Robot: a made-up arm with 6 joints. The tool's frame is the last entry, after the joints. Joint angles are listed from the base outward.
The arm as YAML. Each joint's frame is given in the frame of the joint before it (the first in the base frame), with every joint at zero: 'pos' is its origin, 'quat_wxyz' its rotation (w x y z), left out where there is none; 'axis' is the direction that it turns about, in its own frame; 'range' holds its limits. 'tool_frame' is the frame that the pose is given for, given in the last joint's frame.
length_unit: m
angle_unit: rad
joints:
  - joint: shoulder
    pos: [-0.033, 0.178, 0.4]
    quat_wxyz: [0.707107, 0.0, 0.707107, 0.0]
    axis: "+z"
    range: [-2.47, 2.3]
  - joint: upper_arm
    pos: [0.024, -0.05, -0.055]
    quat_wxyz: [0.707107, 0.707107, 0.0, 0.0]
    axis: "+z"
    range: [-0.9, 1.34]
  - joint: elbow
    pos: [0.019, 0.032, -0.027]
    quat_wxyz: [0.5, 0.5, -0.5, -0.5]
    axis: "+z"
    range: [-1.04, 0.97]
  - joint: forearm
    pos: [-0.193, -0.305, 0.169]
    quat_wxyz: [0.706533, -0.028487, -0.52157, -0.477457]
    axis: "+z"
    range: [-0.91, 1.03]
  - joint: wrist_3
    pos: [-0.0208, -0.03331, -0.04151]
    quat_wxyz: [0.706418, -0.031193, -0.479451, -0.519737]
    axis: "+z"
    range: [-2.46, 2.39]
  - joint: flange
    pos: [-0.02, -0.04, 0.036]
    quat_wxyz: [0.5, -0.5, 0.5, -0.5]
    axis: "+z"
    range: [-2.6, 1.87]
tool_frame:
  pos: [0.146, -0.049, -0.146]
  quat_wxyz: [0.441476, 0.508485, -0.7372, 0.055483]
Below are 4 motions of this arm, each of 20 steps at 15 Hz.
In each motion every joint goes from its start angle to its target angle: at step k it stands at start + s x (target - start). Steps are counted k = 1, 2, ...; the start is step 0. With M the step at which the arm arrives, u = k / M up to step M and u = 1 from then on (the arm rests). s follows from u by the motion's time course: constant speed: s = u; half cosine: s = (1 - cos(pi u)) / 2; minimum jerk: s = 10 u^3 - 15 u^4 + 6 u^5.
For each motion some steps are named. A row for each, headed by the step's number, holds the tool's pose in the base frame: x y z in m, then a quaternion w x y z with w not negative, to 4 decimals.
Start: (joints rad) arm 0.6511 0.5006 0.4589 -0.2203 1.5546 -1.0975
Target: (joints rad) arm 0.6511 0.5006 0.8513 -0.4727 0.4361 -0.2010
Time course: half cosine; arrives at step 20
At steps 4, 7, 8, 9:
4: 0.0675 0.3029 0.5057 0.2379 0.2687 -0.8995 -0.2494
7: 0.0420 0.3131 0.4851 0.3378 0.3313 -0.8641 -0.1720
8: 0.0301 0.3171 0.4754 0.3772 0.3552 -0.8432 -0.1432
9: 0.0166 0.3209 0.4645 0.4177 0.3792 -0.8176 -0.1149

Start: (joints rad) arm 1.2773 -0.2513 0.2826 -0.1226 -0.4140 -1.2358
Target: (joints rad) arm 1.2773 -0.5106 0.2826 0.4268 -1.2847 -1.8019
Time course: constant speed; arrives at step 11
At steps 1, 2, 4, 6, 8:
1: -0.0343 0.0887 0.5573 0.9080 0.4121 -0.0493 0.0565
2: -0.0158 0.0854 0.5584 0.9055 0.4098 -0.0441 0.1011
4: 0.0244 0.0843 0.5600 0.8926 0.4059 -0.0413 0.1918
6: 0.0674 0.0914 0.5618 0.8691 0.4029 -0.0486 0.2827
8: 0.1110 0.1067 0.5650 0.8349 0.4009 -0.0658 0.3713

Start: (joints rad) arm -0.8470 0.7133 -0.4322 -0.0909 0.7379 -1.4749
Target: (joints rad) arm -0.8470 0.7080 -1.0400 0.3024 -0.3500 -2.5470
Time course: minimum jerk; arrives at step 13
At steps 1, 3, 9, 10, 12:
1: 0.0161 0.2847 0.3832 0.2627 -0.3953 -0.8764 -0.0817
3: 0.0043 0.2961 0.3857 0.2677 -0.4358 -0.8509 -0.1197
9: -0.0447 0.4170 0.5259 0.3378 -0.7403 -0.5115 -0.2759
10: -0.0438 0.4254 0.5532 0.3467 -0.7668 -0.4676 -0.2704
12: -0.0421 0.4310 0.5786 0.3543 -0.7888 -0.4290 -0.2613

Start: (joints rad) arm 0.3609 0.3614 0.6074 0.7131 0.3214 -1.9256
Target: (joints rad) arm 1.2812 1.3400 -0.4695 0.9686 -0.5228 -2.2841
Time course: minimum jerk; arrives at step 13
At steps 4, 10, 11, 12, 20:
4: -0.0517 0.3309 0.4888 0.5435 0.1088 -0.8101 -0.1911
10: -0.1322 0.0201 0.5349 0.4366 -0.0118 -0.5898 -0.6792
11: -0.1497 0.0020 0.5170 0.4302 -0.0126 -0.5578 -0.7097
12: -0.1576 -0.0050 0.5083 0.4274 -0.0125 -0.5432 -0.7226
20: -0.1590 -0.0061 0.5068 0.4269 -0.0125 -0.5408 -0.7247

